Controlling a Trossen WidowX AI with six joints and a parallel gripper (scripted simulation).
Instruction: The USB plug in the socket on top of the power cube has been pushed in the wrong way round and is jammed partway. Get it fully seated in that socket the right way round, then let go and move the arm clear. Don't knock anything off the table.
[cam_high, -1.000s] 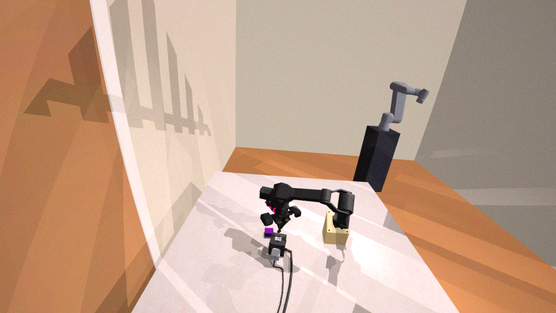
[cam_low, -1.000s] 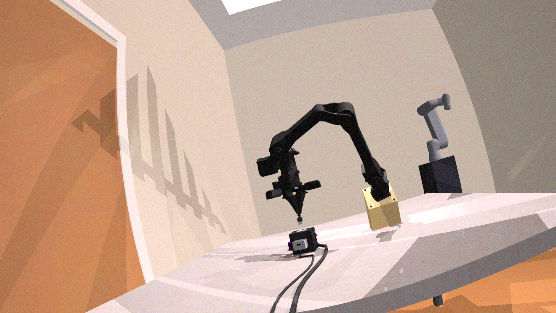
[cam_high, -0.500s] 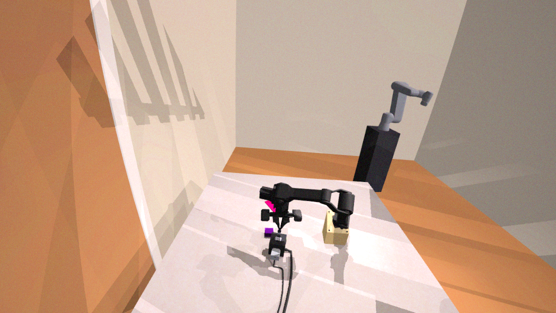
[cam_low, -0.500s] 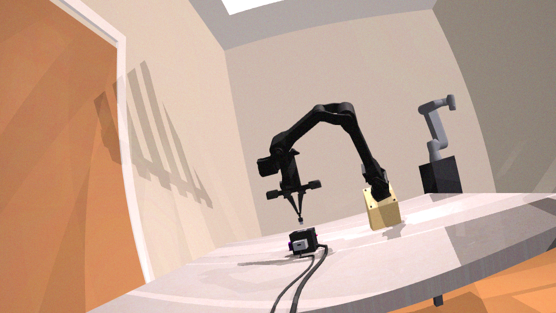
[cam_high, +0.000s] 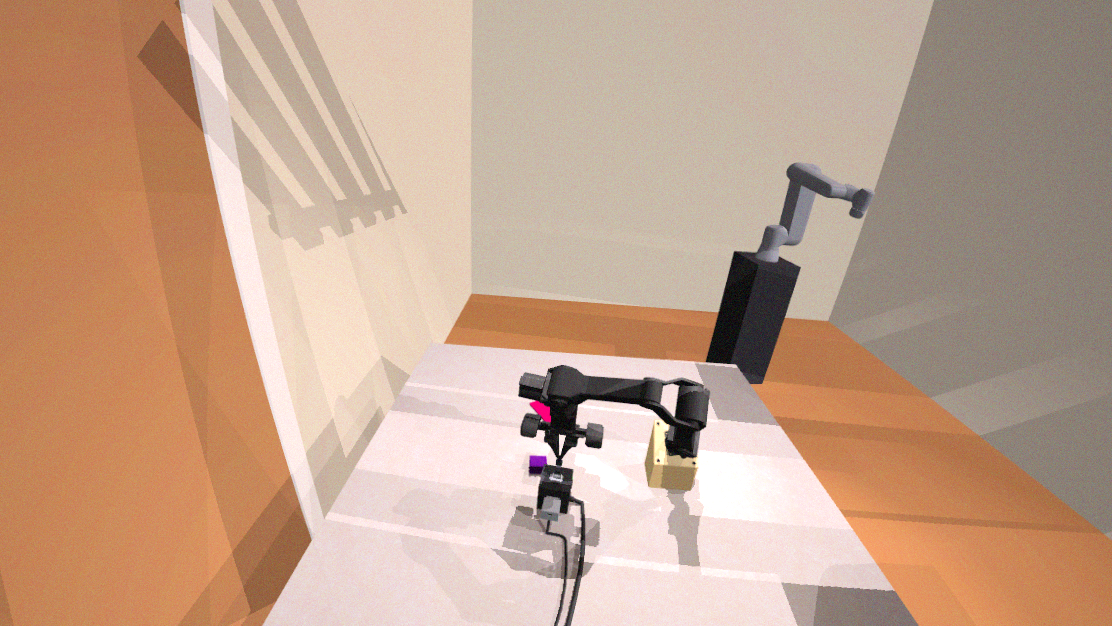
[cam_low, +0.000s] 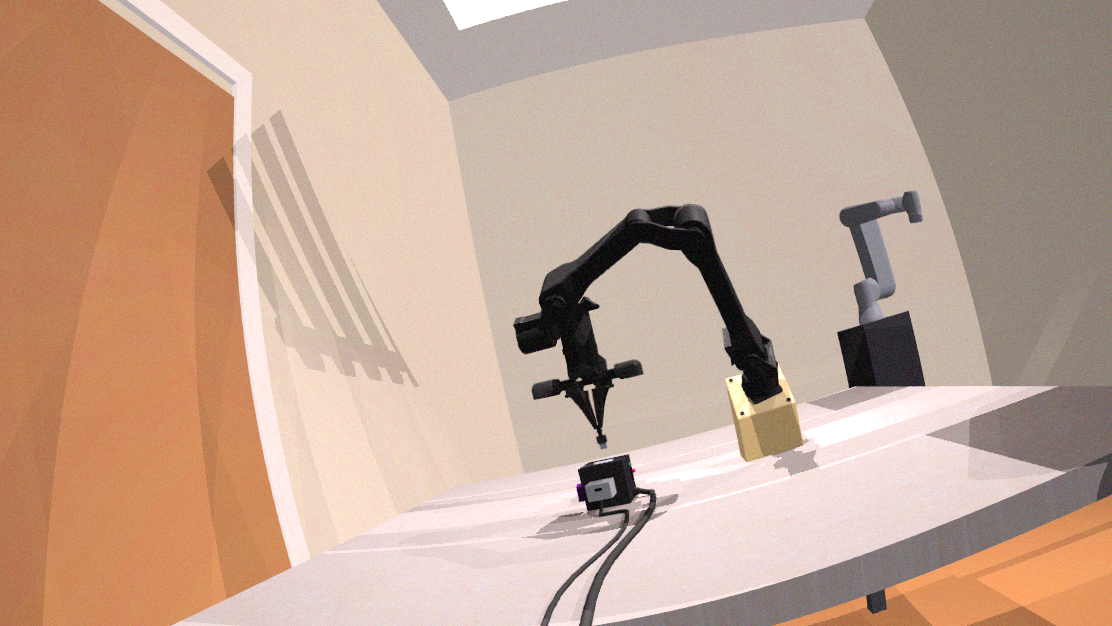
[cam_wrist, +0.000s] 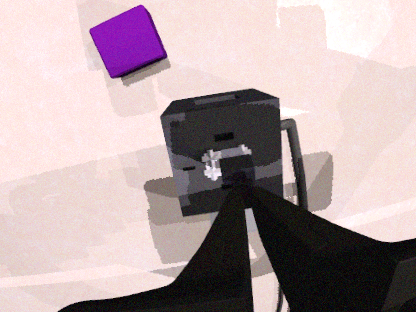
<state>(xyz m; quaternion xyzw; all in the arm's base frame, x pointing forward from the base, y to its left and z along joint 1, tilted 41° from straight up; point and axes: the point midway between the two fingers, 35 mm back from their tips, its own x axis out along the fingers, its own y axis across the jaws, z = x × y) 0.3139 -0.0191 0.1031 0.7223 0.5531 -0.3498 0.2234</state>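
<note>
Now: gripper tip 2 cm above the USB plug. The rest, counted from my gripper tip: purple block: 12 cm below, 10 cm to the right, 4 cm ahead.
</note>
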